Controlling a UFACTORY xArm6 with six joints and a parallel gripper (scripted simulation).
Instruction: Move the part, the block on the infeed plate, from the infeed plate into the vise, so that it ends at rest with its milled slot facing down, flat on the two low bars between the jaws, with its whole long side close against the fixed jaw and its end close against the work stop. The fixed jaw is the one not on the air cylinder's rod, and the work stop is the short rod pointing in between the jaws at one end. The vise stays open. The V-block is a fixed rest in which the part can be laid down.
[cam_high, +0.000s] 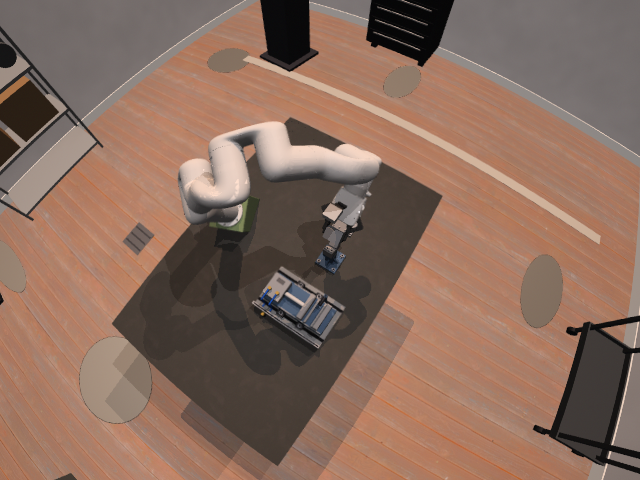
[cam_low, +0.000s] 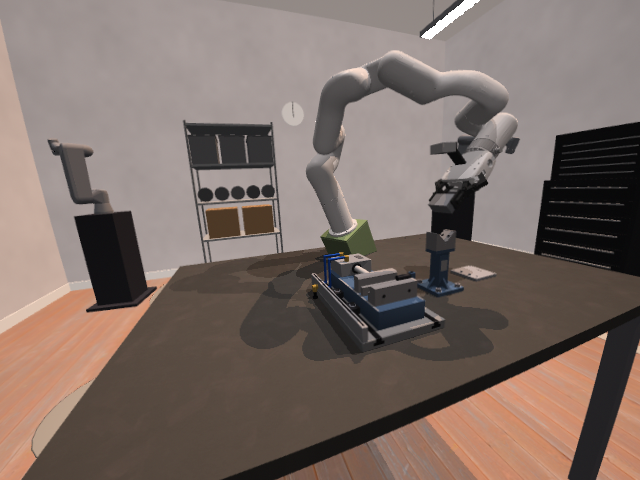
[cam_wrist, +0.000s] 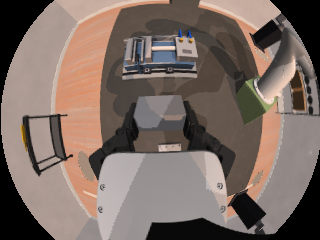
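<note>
Now: hand 10 mm above the part. Also, from my hand: air cylinder: 60 mm behind, 250 mm to the right, 170 mm below; grey rail: 50 mm ahead, 330 mm to the right, 210 mm below.
</note>
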